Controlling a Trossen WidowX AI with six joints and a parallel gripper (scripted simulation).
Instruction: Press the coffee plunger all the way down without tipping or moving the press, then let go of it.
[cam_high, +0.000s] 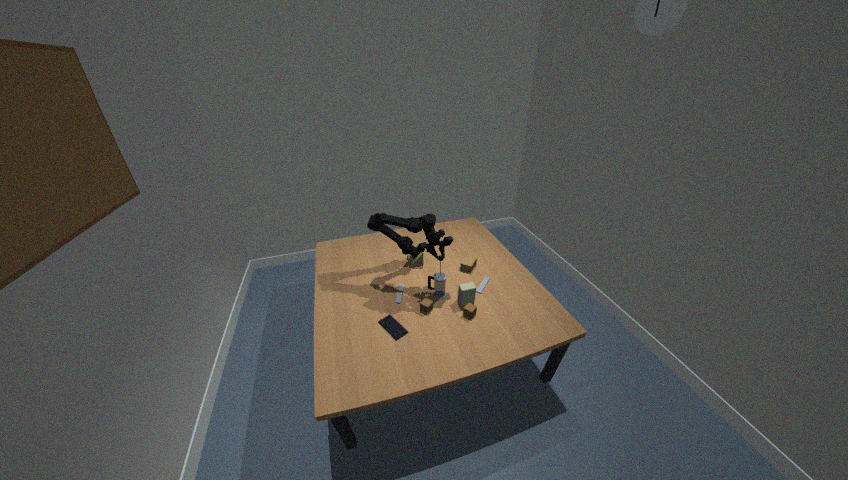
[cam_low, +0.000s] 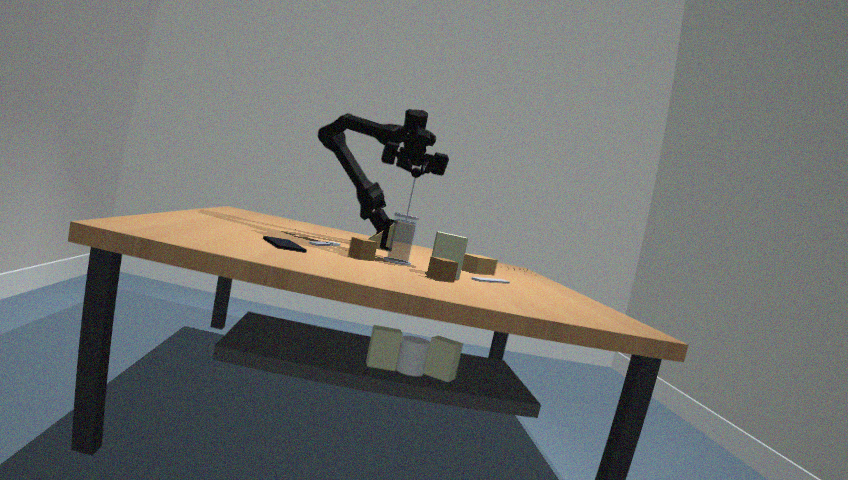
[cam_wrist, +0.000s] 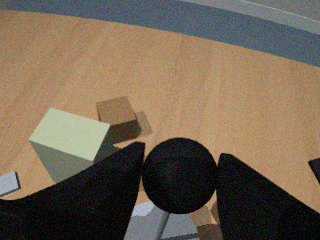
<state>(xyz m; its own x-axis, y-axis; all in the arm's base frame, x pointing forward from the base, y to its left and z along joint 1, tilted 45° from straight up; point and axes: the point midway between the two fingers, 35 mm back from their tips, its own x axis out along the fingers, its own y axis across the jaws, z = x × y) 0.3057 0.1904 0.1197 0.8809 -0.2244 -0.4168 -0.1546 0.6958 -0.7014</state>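
Right now my gripper tip is 20 mm past the coffee press, 10 mm to the left of it and 130 mm above it. From my gripper tip the other things lie so: black tablet: 160 mm ahead, 290 mm to the right, 250 mm below.
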